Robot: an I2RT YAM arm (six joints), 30 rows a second.
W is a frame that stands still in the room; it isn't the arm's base.
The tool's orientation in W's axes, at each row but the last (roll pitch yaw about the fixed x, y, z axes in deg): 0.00 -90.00 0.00; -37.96 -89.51 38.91; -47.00 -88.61 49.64; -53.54 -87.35 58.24; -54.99 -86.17 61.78
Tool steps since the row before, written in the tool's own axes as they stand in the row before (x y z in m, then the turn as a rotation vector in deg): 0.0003 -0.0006 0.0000 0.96 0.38 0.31; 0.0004 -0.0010 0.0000 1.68 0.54 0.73; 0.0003 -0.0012 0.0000 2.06 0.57 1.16; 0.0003 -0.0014 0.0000 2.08 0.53 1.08; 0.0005 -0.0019 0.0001 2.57 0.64 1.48
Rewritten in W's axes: 0.0000 -0.0006 0.0003 -0.31 0.38 0.96; 0.0000 -0.0010 0.0004 -0.73 0.54 1.68; 0.0001 -0.0012 0.0003 -1.15 0.55 2.07; 0.0001 -0.0014 0.0004 -1.07 0.52 2.09; 0.0001 -0.0019 0.0006 -1.46 0.61 2.59
